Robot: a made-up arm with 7 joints.
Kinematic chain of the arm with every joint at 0, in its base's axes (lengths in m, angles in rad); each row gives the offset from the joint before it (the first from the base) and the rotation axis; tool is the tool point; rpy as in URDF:
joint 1: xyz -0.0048 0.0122 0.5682 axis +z
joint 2: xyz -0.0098 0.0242 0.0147 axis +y
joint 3: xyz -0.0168 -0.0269 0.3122 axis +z
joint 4: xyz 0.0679 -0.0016 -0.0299 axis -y
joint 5: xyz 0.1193 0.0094 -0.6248 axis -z
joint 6: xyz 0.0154 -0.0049 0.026 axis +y
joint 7: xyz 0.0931 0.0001 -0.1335 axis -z
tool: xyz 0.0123 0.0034 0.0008 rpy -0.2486 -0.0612 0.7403
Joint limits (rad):
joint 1: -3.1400..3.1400
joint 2: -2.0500..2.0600
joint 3: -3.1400..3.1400
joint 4: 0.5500..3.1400
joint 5: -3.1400..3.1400
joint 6: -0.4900..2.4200
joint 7: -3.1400..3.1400
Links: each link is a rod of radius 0.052 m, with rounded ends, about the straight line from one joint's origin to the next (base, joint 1, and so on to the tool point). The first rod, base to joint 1, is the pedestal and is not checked.
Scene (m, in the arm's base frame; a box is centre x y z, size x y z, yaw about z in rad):
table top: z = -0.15
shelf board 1: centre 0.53 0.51 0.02 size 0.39 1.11 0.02 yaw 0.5
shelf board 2: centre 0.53 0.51 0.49 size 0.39 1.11 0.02 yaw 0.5
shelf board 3: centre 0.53 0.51 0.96 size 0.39 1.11 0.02 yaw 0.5
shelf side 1: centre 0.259 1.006 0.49 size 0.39 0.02 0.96 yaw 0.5
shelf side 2: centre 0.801 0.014 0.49 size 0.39 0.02 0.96 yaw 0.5
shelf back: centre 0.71 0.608 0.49 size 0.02 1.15 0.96 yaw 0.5
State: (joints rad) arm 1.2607 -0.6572 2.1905 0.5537 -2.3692 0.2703 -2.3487
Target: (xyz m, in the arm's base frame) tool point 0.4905 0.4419 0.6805
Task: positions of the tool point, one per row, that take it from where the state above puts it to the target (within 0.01 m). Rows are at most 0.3 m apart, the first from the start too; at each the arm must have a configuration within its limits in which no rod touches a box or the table.
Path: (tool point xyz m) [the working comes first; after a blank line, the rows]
Joints at the target: -0.1542 -0.7247 0.8647 0.7219 -2.3901 0.5474 -2.3388
Straight joint move there: touches shelf board 2.

1: -0.5301 0.1250 0.1988
2: -0.6270 0.2021 0.3327
3: -0.6971 0.2438 0.5079
4: -0.5456 0.4872 0.5729
5: -0.3044 0.6497 0.6239
6: -0.0160 0.6992 0.6593
7: 0.2665 0.6252 0.6782
8: 0.4905 0.4419 0.6805

